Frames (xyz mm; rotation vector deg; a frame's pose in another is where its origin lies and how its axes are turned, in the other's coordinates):
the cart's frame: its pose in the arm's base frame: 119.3 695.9 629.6 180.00 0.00 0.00
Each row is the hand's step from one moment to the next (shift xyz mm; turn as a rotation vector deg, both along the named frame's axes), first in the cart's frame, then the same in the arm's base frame.
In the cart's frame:
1: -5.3 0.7 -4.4 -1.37 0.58 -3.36
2: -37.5 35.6 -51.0 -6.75 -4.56 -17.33
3: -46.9 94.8 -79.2 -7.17 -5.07 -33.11
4: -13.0 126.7 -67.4 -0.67 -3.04 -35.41
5: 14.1 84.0 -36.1 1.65 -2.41 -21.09
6: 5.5 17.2 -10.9 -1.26 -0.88 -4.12
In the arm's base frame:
1: -5.3 -0.7 4.4 -1.37 -0.58 3.36
2: -37.5 -35.6 51.0 -6.75 4.56 17.33
3: -46.9 -94.8 79.2 -7.17 5.07 33.11
4: -13.0 -126.7 67.4 -0.67 3.04 35.41
5: 14.1 -84.0 36.1 1.65 2.41 21.09
6: 5.5 -17.2 10.9 -1.26 0.88 4.12

